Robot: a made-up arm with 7 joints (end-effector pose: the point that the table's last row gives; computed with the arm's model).
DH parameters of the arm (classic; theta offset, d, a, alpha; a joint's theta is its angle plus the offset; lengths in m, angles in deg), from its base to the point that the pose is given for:
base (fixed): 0.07 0 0.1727 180
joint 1: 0.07 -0.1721 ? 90
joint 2: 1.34 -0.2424 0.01 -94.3
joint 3: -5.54 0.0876 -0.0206 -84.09
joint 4: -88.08 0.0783 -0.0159 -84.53
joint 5: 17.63 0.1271 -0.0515 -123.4
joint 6: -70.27 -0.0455 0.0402 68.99
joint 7: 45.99 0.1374 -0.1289 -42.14
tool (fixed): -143.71 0.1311 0 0
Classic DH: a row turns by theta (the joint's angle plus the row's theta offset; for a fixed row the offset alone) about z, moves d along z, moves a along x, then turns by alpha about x.
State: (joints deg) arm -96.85 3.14 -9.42 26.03 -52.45 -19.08 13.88
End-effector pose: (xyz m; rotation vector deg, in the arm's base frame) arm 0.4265 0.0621 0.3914 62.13 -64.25 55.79
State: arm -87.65 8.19 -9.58 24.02 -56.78 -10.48 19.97
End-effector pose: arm 0.3855 0.0917 0.4080 36.57 -68.55 60.53
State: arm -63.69 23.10 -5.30 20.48 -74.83 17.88 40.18
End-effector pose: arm 0.3912 0.2564 0.2730 -43.20 -50.77 60.48
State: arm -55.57 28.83 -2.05 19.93 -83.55 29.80 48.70
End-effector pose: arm 0.4675 0.2713 0.1560 -71.58 -32.54 53.14
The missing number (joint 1, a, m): 0.0999
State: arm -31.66 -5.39 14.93 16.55 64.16 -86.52 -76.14
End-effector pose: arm 0.3175 -0.3521 0.1067 -67.08 -82.86 131.88
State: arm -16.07 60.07 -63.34 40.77 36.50 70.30 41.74
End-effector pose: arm 0.6333 -0.0088 0.0762 56.71 55.21 69.65
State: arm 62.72 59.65 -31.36 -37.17 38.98 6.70 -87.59
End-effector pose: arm 0.0992 -0.3813 -0.0333 -76.52 79.80 -99.61
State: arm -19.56 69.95 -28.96 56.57 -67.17 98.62 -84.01
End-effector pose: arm 0.3103 -0.0527 0.0004 -93.23 -101.44 18.57
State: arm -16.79 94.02 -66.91 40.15 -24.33 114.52 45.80
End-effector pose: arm 0.2967 0.0684 -0.0221 -24.04 77.39 101.86
